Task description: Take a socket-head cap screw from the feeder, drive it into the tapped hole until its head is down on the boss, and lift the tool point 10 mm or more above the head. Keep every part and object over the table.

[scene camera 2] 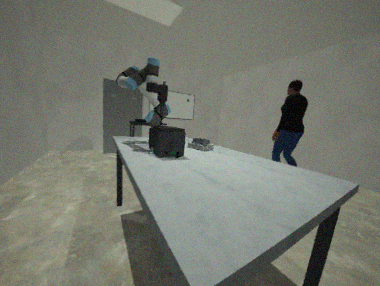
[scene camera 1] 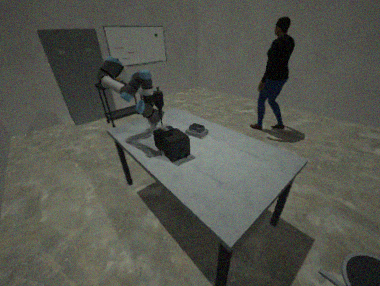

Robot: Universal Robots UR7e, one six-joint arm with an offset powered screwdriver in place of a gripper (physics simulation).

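Note:
A black box-shaped unit (scene camera 1: 172, 144) (scene camera 2: 167, 142), which looks like the screw feeder, stands on the table (scene camera 1: 240, 175) (scene camera 2: 250, 210). A low grey block (scene camera 1: 198, 133) (scene camera 2: 201, 147) with a darker raised part stands beside it; the boss and tapped hole are too small to make out. My screwdriver (scene camera 1: 162, 122) points down, with its tip close to the rear top of the black unit in scene camera 1. In scene camera 2 the dark driver body (scene camera 2: 163, 94) shows above the unit, and its tip cannot be made out. Whether a screw is on the tip cannot be seen.
The arm's base is at the table's far end, behind the black unit. A dark cart (scene camera 1: 104, 102) stands beyond that end. A person (scene camera 1: 278, 65) (scene camera 2: 292, 117) stands on the floor beyond the table's right side. A round dark-topped object (scene camera 1: 364, 270) is at the lower right.

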